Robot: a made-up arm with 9 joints.
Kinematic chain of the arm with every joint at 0, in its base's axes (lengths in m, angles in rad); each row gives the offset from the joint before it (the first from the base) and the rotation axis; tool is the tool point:
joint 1: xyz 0 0 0.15 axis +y
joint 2: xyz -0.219 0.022 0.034 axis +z
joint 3: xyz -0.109 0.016 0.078 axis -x
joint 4: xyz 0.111 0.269 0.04 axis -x
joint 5: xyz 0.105 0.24 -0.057 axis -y
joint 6: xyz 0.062 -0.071 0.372 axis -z
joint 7: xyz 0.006 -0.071 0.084 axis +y
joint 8: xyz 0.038 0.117 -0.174 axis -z
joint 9: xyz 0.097 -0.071 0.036 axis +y
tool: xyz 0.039 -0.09 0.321
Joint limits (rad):
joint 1: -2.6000..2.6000
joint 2: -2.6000..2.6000
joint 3: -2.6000..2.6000
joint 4: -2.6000..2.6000
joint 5: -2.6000..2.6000
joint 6: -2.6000..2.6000
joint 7: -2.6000..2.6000
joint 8: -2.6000..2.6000
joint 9: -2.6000..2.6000
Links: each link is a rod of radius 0.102 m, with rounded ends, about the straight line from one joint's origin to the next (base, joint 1, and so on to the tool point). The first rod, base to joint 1, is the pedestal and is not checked.
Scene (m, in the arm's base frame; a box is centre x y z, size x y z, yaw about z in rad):
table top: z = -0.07
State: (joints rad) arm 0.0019 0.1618 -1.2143 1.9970 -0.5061 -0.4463 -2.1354 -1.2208 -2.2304
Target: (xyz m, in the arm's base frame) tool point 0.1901 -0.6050 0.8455
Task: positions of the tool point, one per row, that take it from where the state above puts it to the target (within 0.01 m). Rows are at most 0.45 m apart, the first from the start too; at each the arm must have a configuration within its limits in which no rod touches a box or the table.
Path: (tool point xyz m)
1: 0.5130 0.1692 0.8994
2: 0.4217 -0.2550 0.9296
3: 0.1901 -0.6050 0.8455

